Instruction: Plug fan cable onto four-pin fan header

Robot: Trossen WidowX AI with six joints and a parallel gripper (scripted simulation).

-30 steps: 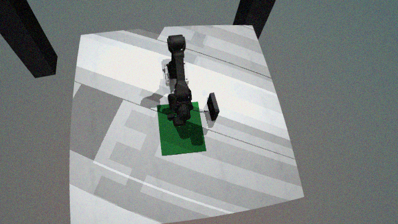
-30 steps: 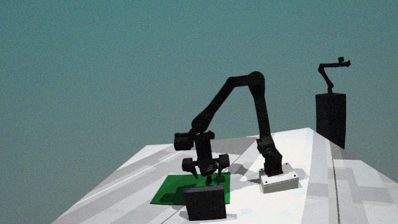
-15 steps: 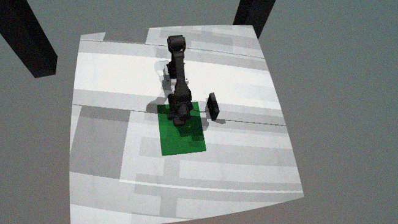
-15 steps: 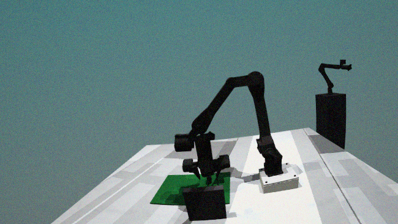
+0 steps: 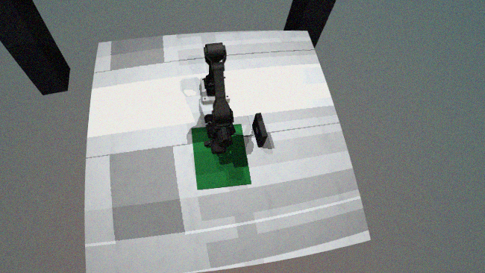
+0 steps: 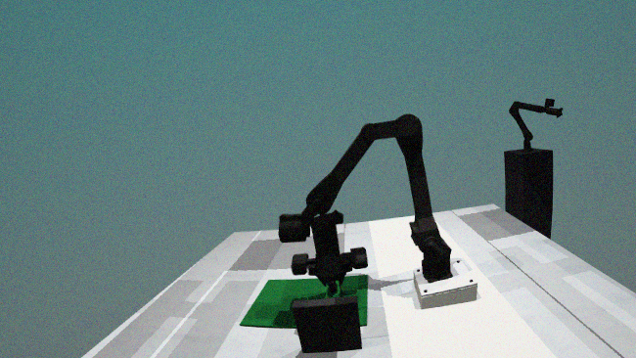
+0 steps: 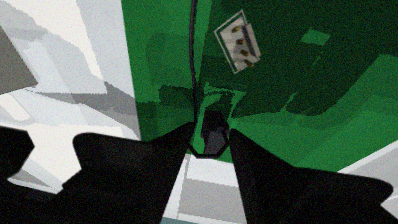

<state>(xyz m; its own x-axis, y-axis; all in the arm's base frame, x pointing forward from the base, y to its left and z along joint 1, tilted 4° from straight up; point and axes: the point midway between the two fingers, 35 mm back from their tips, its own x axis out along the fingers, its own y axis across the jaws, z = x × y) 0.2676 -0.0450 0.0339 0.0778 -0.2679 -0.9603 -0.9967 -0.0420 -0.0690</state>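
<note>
Now: gripper tip 7 cm to the right of the whitish fan header and 2 cm above it. Also, from my gripper tip: black plug 1 cm to the right; then green board 6 cm ahead, 4 cm to the left, 4 cm below; then black fan 1 cm behind, 22 cm to the left, 4 cm above.
</note>
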